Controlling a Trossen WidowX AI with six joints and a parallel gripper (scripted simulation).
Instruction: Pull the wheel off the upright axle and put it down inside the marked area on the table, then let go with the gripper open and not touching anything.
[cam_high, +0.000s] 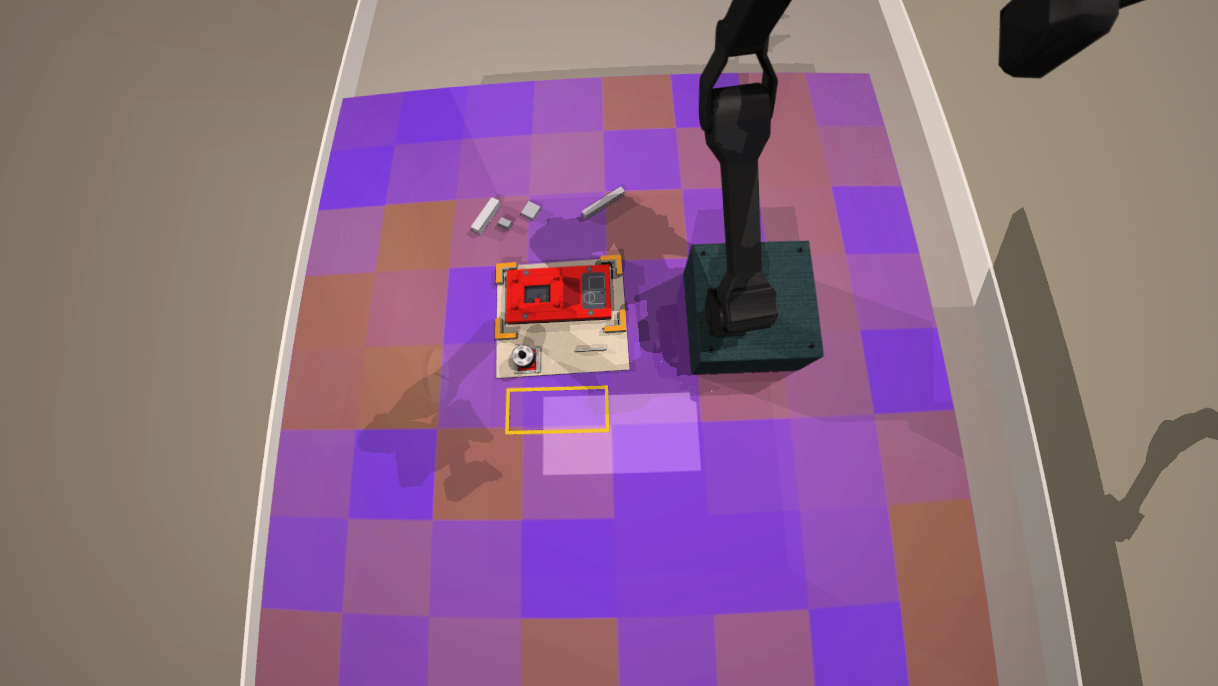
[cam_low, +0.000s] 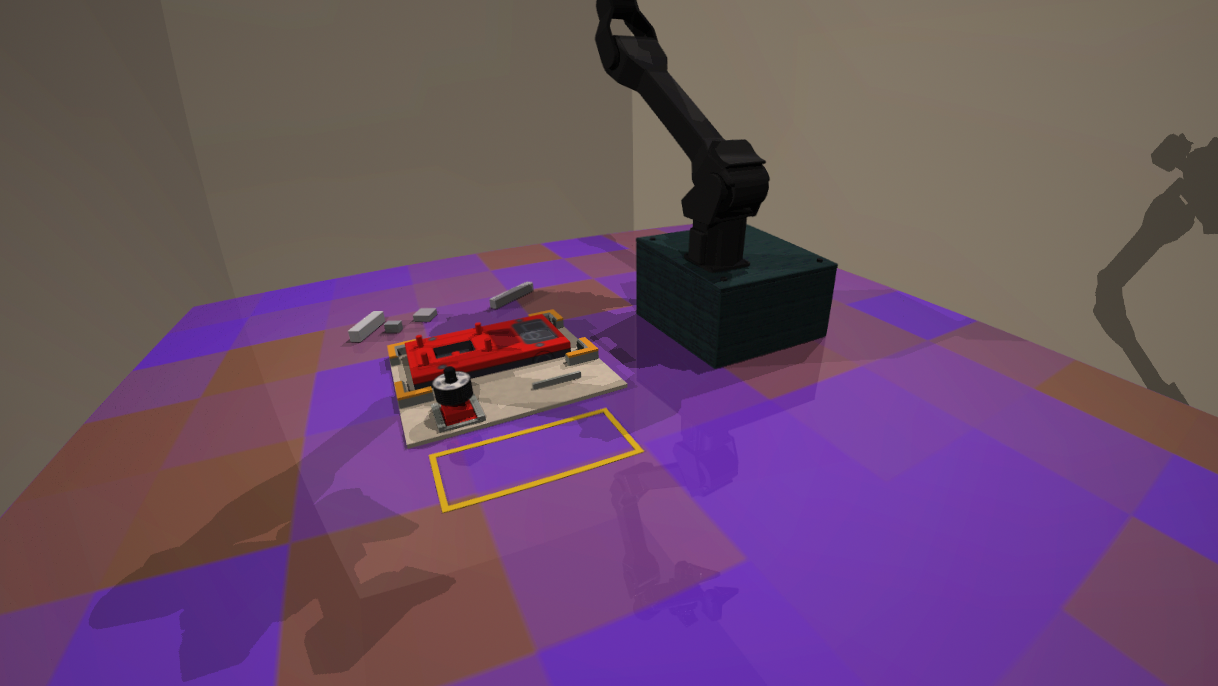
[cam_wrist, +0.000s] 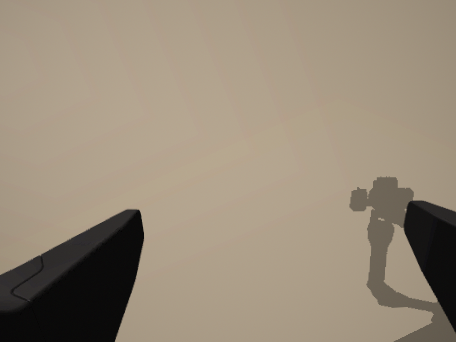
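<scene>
My gripper tip is now 510 mm short of the wheel, 90 mm to the right of it and 650 mm above it. Also, from my gripper tip: upright axle (510 mm ahead, 90 mm to the left, 650 mm below).
</scene>
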